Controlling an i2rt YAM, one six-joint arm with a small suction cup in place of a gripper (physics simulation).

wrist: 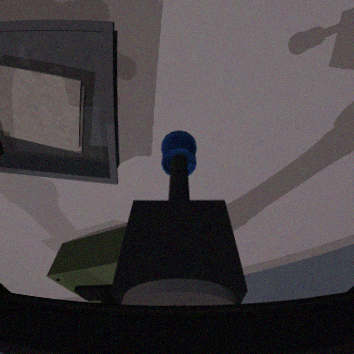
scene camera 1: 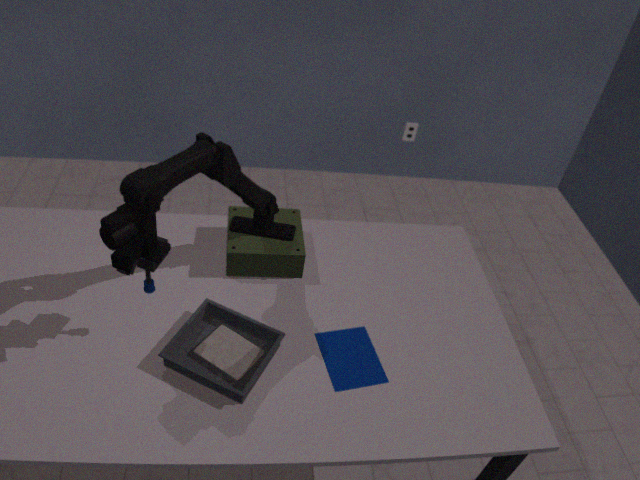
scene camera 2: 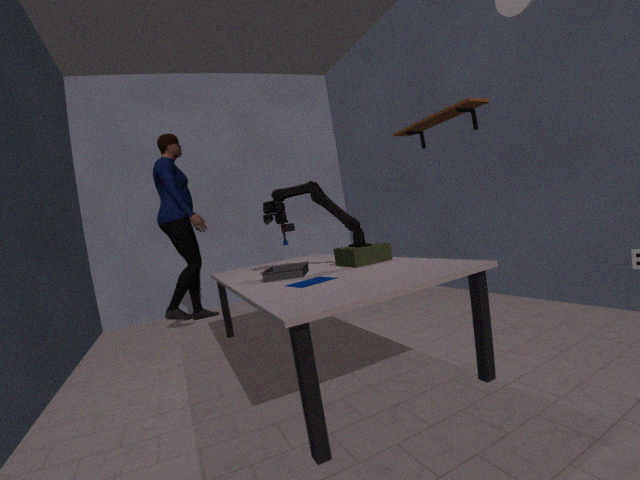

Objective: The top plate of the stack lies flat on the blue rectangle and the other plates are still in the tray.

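Where they show: hand, tool point: (wrist: 178,146) (scene camera 1: 149,289) (scene camera 2: 285,244); arm's base, link origin: (scene camera 1: 262,229) (scene camera 2: 359,246).
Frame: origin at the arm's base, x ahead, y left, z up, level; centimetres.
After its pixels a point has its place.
Observation:
A pale beige plate (scene camera 1: 228,351) @[x 42.4, y -0.9, z -7.5 cm] (wrist: 46,107) @[x 41.9, y -3.0, z -7.5 cm] is the top of the stack and lies flat inside the grey tray (scene camera 1: 201,381) @[x 52.5, y -5.6, z -8.1 cm] (scene camera 2: 285,275) @[x 44.7, y 9.2, z -7.4 cm] (wrist: 114,105) @[x 39.5, y -13.2, z -8.2 cm]. Thin edges show below its side in the wrist view; how many plates lie under it I cannot tell. The blue rectangle (scene camera 1: 351,358) @[x 36.4, y 31.7, z -9.3 cm] (scene camera 2: 311,282) @[x 36.3, y 33.4, z -9.3 cm] lies flat on the table with no plate on it. My gripper, a blue suction cup (scene camera 1: 149,286) (scene camera 2: 285,242) (wrist: 179,150) @[x 38.3, y -22.5, z 6.5 cm], is open and holds nothing. It hangs in the air above the table, beside the tray and behind its left part in scene camera 1.
The arm stands on a green base block (scene camera 1: 265,265) @[x 11.0, y 3.2, z -4.4 cm] (scene camera 2: 363,254) @[x 3.3, y 13.6, z -3.5 cm] (wrist: 87,255) @[x 11.0, y 3.1, z -3.1 cm] at the back of the white table (scene camera 1: 439,413) @[x 49.8, y 55.7, z -9.4 cm] (scene camera 2: 413,273) @[x -0.5, y 59.5, z -9.4 cm]. A person (scene camera 2: 173,191) in a blue top stands beyond the table. A wooden shelf (scene camera 2: 439,117) is on the wall.

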